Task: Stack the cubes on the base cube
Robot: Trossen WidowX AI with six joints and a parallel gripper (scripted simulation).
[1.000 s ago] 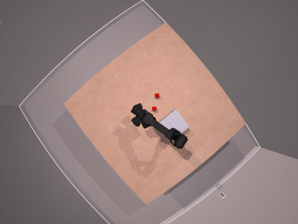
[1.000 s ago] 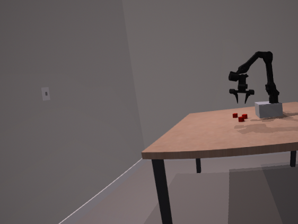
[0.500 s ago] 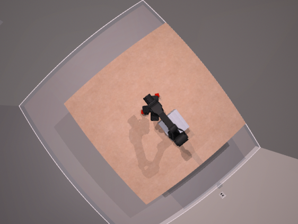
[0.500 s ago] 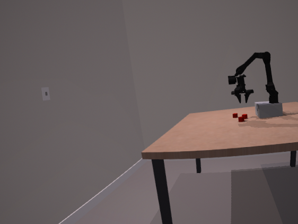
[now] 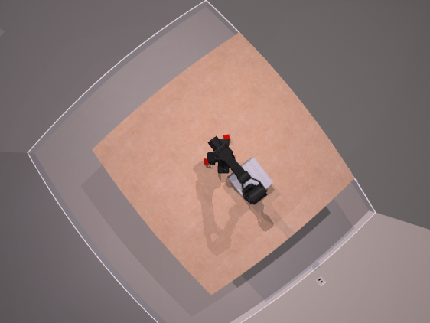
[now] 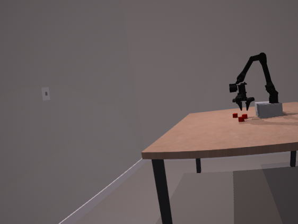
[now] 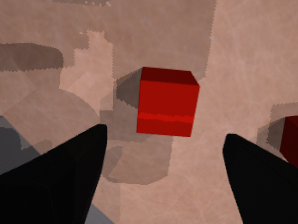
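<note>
Now: gripper tip 50 mm above the red cube.
</note>
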